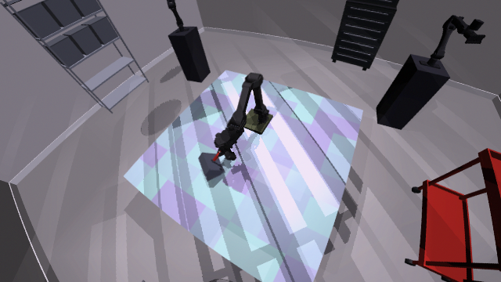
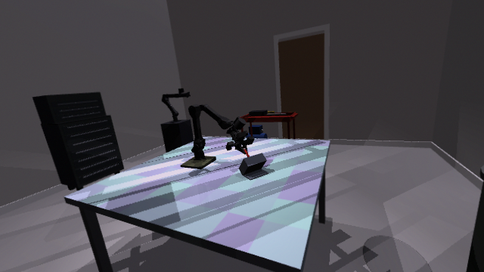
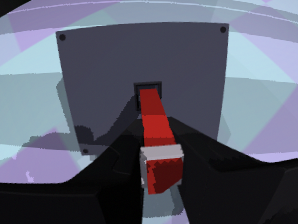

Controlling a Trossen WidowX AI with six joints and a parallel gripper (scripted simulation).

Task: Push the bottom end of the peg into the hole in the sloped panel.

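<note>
My gripper tip is now 4 cm short of the grey sloped panel, 4 cm to the left of it and 5 cm above it. Round my gripper tip: red peg 1 cm behind, 1 cm to the left, 1 cm above.
</note>
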